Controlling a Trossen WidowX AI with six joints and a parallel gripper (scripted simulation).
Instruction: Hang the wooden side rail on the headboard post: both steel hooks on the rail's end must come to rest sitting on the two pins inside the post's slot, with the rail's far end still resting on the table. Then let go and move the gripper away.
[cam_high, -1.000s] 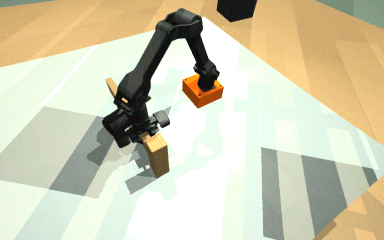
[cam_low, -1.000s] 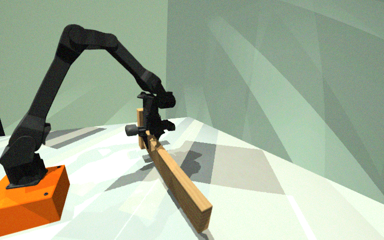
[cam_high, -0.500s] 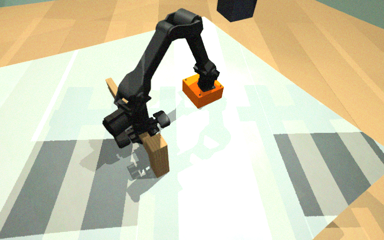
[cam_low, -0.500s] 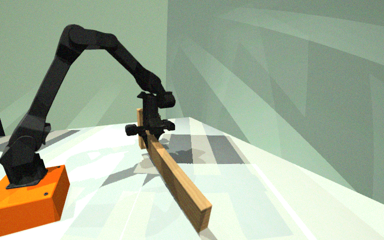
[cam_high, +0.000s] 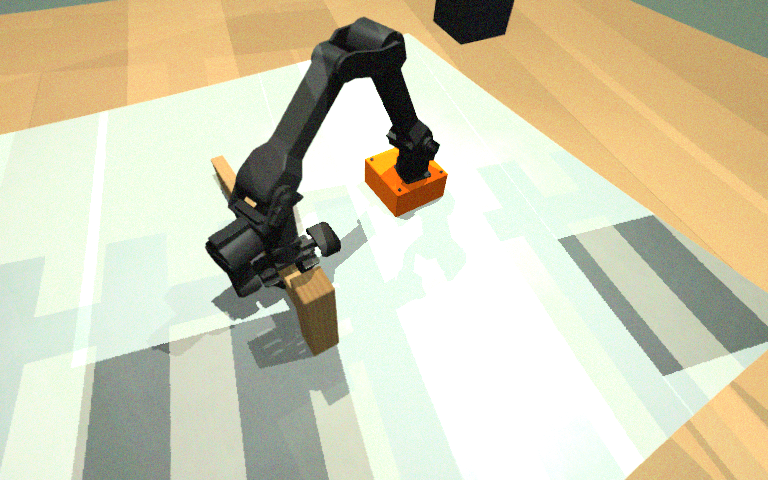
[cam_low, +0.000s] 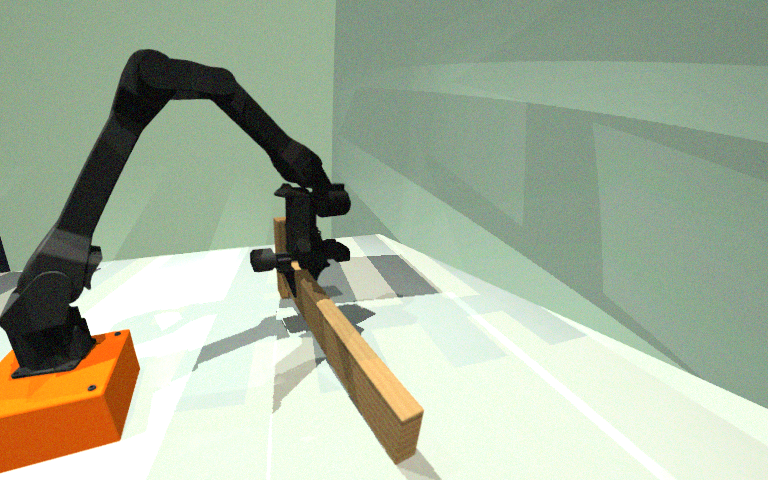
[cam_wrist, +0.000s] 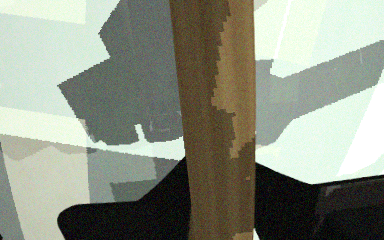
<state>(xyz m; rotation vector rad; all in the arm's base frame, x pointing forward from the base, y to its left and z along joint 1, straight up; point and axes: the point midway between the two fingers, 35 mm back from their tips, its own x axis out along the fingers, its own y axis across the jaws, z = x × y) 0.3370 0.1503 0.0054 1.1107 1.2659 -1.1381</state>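
Now: gripper tip 1 cm past the headboard post, 10 cm to the right of it and 4 cm below it.
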